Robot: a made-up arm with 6 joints.
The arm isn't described. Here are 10 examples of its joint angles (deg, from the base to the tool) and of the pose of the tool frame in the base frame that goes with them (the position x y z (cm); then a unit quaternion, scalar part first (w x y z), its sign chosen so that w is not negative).
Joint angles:
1: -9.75 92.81 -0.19 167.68 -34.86 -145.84
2: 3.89 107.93 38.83 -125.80 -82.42 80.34
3: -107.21 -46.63 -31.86 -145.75 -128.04 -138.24
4: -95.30 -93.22 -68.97 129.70 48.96 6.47
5: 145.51 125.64 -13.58 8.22 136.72 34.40
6: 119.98 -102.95 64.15 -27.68 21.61 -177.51
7: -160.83 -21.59 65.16 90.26 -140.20 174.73
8: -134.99 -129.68 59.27 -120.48 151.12 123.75
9: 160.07 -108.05 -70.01 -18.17 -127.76 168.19
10: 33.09 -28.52 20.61 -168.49 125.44 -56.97
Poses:
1: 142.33 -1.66 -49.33 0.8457 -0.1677 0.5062 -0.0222
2: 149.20 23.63 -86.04 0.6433 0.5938 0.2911 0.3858
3: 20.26 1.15 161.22 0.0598 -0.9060 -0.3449 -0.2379
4: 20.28 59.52 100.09 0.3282 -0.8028 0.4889 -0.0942
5: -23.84 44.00 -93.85 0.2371 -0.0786 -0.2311 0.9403
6: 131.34 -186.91 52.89 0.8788 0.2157 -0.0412 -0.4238
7: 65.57 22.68 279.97 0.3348 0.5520 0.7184 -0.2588
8: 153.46 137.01 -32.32 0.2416 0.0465 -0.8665 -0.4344
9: 58.73 1.95 62.13 0.6824 0.0372 0.6983 -0.2127
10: -13.59 18.05 245.43 0.2134 -0.7699 0.1689 0.5772
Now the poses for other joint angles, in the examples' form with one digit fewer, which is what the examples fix.
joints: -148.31 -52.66 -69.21 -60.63 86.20 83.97
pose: 16.6 23.5 91.9 0.398 0.164 -0.203 0.880
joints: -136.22 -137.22 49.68 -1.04 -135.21 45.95
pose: 121.3 148.1 -61.6 0.152 -0.507 0.183 -0.828
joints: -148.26 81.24 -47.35 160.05 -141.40 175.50
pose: -61.7 -63.6 -5.0 0.155 -0.133 0.049 -0.978
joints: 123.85 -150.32 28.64 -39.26 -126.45 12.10
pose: 106.4 -126.7 -53.2 0.284 0.198 -0.543 0.765
